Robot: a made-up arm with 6 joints. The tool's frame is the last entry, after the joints. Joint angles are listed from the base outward. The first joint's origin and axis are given. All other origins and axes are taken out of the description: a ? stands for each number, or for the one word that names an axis. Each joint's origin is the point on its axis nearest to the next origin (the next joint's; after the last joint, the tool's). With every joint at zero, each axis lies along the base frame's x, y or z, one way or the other. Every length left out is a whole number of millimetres.
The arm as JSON. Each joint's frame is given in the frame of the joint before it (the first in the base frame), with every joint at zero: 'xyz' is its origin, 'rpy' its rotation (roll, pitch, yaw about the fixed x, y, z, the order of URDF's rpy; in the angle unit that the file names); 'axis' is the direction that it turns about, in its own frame. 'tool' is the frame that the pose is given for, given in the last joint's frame.
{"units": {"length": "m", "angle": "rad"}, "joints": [
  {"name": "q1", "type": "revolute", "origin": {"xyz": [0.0, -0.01, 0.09], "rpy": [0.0, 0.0, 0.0]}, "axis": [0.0, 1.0, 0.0]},
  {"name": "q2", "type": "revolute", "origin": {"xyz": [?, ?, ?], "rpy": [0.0, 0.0, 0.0]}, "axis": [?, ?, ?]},
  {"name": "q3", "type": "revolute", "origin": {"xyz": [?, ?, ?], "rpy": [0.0, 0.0, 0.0]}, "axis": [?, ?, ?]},
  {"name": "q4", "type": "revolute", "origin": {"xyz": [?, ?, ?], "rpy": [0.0, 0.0, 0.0]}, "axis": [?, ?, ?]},
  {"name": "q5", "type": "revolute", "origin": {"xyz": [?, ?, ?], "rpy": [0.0, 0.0, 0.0]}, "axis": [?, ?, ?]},
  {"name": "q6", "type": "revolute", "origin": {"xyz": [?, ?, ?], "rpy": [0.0, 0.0, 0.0]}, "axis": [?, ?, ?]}
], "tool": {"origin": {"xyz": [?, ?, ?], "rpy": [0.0, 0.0, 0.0]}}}
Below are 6 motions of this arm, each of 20 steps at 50 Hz.
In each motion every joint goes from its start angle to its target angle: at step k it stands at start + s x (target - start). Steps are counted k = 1, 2, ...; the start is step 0. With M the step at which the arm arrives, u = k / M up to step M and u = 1 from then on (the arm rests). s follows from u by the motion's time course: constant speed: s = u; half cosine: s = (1 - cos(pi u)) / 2; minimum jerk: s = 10 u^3 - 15 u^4 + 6 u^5.
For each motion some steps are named. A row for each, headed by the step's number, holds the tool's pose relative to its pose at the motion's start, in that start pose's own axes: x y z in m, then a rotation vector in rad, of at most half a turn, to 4 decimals.
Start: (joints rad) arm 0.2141 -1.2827 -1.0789 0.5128 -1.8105 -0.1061
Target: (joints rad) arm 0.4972 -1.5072 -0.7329 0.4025 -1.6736 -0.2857
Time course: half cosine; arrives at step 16
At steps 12, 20:
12: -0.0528 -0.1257 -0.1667 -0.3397 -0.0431 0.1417
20: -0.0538 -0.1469 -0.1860 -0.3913 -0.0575 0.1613

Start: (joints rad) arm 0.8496 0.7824 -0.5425 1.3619 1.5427 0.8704
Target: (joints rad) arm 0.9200 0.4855 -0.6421 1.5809 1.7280 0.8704
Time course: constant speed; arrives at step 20
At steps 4, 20:
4: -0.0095 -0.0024 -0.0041 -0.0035 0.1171 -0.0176
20: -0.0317 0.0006 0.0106 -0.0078 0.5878 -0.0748

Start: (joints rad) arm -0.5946 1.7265 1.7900 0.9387 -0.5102 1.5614
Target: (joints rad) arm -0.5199 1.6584 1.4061 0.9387 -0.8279 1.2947
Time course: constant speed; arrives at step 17
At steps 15, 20:
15: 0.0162 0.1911 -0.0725 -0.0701 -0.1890 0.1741
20: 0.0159 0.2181 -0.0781 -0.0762 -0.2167 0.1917

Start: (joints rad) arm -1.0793 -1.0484 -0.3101 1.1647 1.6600 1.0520
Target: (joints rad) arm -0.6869 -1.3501 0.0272 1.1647 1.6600 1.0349
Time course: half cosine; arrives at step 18
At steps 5, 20:
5: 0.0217 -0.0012 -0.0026 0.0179 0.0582 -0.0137
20: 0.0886 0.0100 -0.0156 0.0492 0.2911 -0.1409

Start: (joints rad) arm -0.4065 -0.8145 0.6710 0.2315 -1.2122 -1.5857
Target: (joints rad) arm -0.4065 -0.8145 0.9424 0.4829 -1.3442 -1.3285
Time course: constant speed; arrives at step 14
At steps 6, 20:
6: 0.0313 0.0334 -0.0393 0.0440 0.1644 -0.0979
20: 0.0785 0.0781 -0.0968 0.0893 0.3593 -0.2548

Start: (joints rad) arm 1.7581 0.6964 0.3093 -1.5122 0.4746 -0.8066
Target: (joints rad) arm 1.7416 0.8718 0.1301 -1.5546 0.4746 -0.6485
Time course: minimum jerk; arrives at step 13
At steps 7, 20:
7: -0.0171 0.1530 -0.0228 0.2499 0.0395 0.0185
20: -0.0295 0.2679 -0.0166 0.4379 0.0668 0.0329

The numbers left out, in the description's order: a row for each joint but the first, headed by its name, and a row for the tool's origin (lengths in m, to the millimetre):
q2: xyz 0.16 0.0 0.06, axis 1.0 0.0 0.0
q3: xyz 0.0 0.12 -0.08, axis 0.0 0.0 -1.0
q4: xyz 0.73 -0.03 0.0, axis -1.0 0.0 0.0
q5: xyz 0.0 -0.05 0.0, axis 0.0 0.0 1.0
q6: xyz 0.03 0.06 0.0, axis 1.0 0.0 0.0
tool: xyz 0.0 0.08 -0.36

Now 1 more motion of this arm.
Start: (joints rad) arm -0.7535 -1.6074 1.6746 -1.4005 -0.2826 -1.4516
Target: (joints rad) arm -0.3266 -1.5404 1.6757 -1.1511 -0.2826 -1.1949
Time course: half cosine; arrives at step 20
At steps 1, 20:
1: -0.0006 0.0016 -0.0003 -0.0006 0.0002 0.0021
20: -0.1459 0.2294 -0.0652 -0.1062 0.0242 0.3436

